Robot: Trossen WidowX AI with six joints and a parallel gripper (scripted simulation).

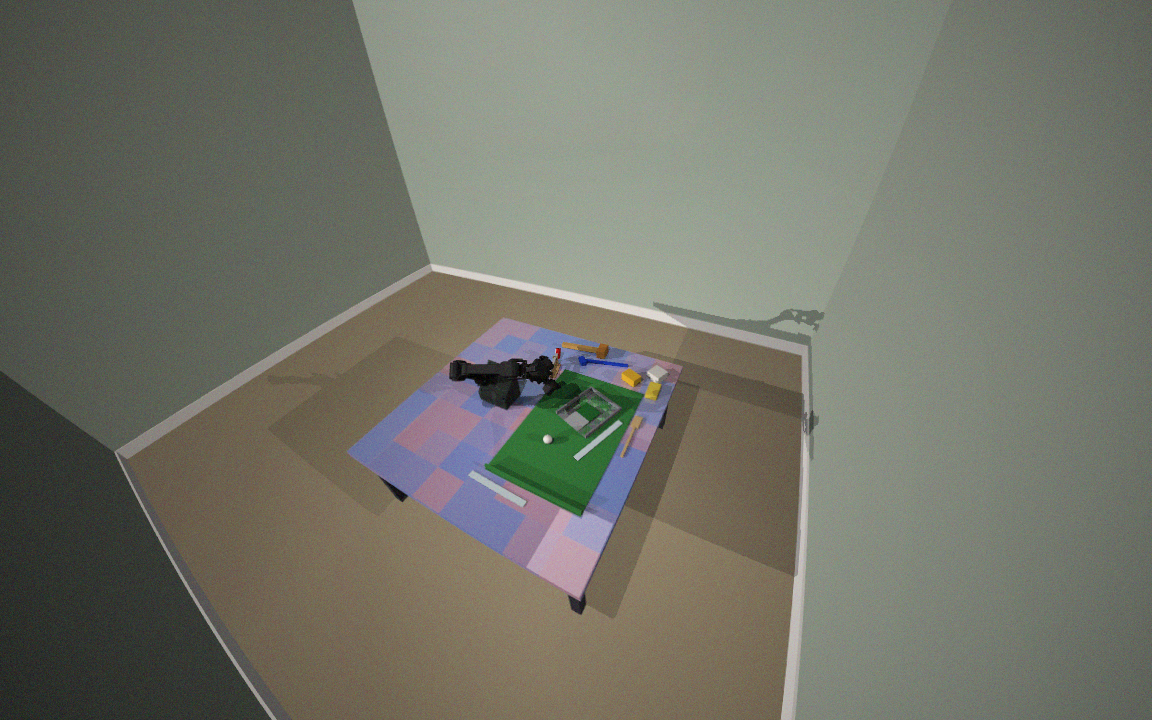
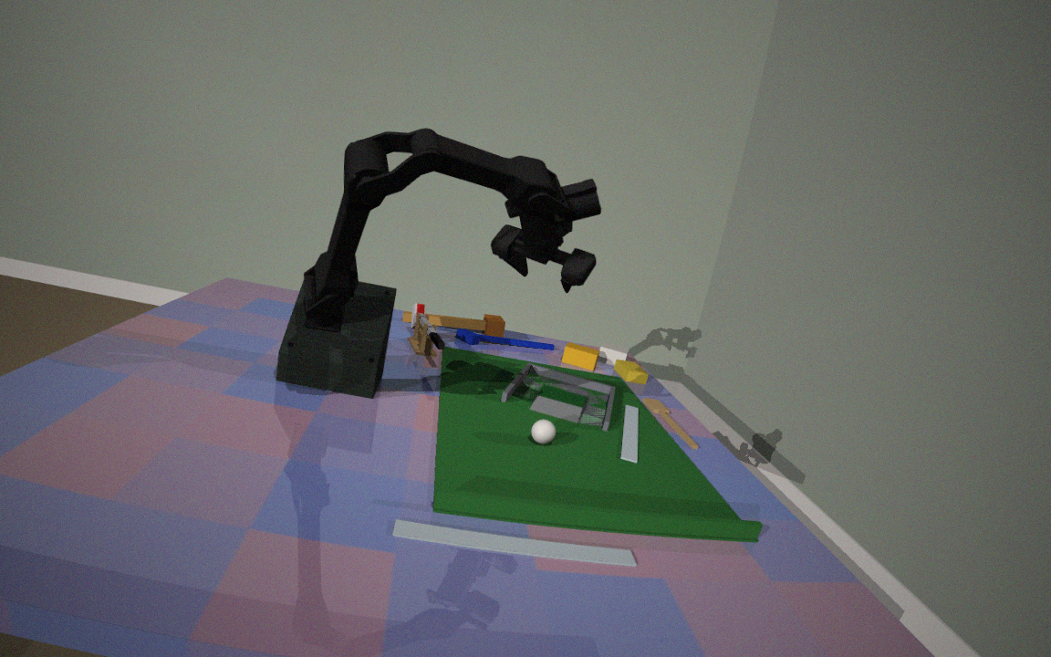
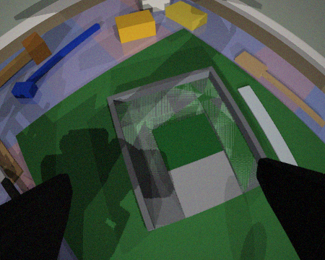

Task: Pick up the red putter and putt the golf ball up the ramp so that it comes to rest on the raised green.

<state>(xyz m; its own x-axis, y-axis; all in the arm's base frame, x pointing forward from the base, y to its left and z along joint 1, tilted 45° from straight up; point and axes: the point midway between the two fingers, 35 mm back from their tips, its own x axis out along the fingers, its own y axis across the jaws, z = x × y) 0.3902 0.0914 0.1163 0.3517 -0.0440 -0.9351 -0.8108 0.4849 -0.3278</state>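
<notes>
Right now my gripper tip is 20 cm past the wooden stand, 29 cm to the right of it and 22 cm above it. From my gripper tip the other things lie so: white golf ball: 2 cm ahead, 16 cm to the right, 23 cm below; then green mat: 8 cm ahead, 4 cm to the right, 26 cm below; then blue tool: 3 cm ahead, 46 cm to the left, 24 cm below.
</notes>
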